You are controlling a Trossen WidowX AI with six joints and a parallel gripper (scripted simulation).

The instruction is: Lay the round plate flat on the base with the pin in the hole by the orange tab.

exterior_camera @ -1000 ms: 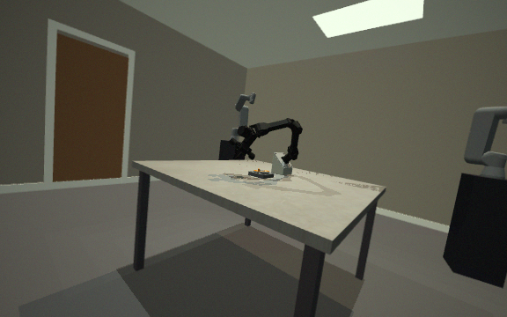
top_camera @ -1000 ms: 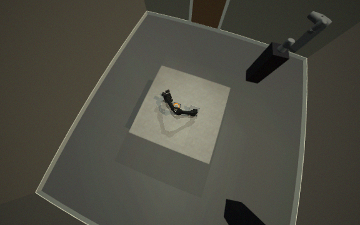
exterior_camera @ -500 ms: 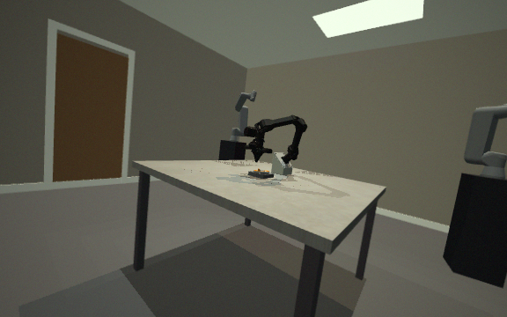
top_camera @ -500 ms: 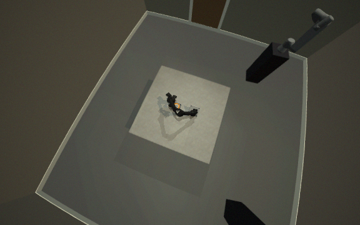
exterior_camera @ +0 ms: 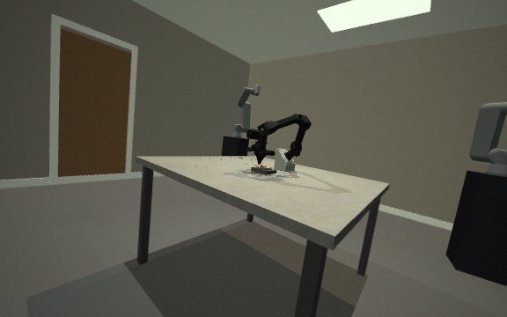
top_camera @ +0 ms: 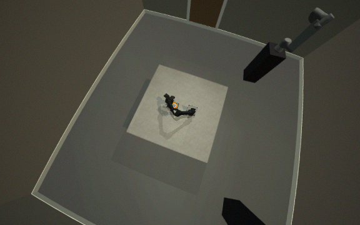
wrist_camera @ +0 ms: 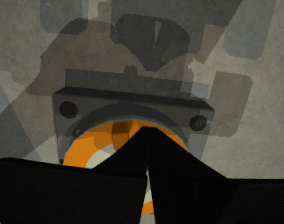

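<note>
Now: the base 50 mm behind my gripper tip, 20 mm to the left of it and 30 mm below it.
</note>
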